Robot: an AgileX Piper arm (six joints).
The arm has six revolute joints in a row. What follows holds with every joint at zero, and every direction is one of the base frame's.
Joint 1 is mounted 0.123 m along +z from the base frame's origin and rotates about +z.
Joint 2 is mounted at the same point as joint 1 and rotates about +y.
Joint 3 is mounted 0.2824 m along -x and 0.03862 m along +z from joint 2 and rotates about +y.
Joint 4 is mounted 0.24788 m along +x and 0.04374 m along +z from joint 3 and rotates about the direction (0.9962, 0, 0.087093).
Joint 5 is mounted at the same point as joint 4 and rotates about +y.
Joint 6 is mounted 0.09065 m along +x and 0.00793 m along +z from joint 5 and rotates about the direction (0.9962, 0, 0.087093).
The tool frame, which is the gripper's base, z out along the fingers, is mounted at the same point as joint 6; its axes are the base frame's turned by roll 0, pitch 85.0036 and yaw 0 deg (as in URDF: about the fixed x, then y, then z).
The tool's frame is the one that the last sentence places.
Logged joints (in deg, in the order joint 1, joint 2, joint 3, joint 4, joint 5, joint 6), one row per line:
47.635, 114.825, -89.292, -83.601, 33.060, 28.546
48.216, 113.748, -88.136, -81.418, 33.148, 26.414
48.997, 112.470, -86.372, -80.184, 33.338, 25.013
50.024, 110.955, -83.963, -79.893, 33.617, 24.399
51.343, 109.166, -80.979, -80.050, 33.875, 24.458
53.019, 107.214, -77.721, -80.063, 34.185, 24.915
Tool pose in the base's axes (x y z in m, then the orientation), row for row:
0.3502, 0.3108, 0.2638, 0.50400, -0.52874, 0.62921, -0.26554
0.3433, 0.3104, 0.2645, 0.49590, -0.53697, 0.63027, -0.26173
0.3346, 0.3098, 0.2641, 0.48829, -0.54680, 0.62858, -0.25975
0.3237, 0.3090, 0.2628, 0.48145, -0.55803, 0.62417, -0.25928
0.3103, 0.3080, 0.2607, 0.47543, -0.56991, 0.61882, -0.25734
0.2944, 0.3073, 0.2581, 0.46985, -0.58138, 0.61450, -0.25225
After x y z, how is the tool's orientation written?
As a quaternion, w x y z.
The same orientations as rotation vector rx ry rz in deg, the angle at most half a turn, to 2 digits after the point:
-73.14, 87.03, -36.73
-74.54, 87.49, -36.33
-76.16, 87.55, -36.18
-77.95, 87.19, -36.22
-79.83, 86.68, -36.05
-81.63, 86.28, -35.42

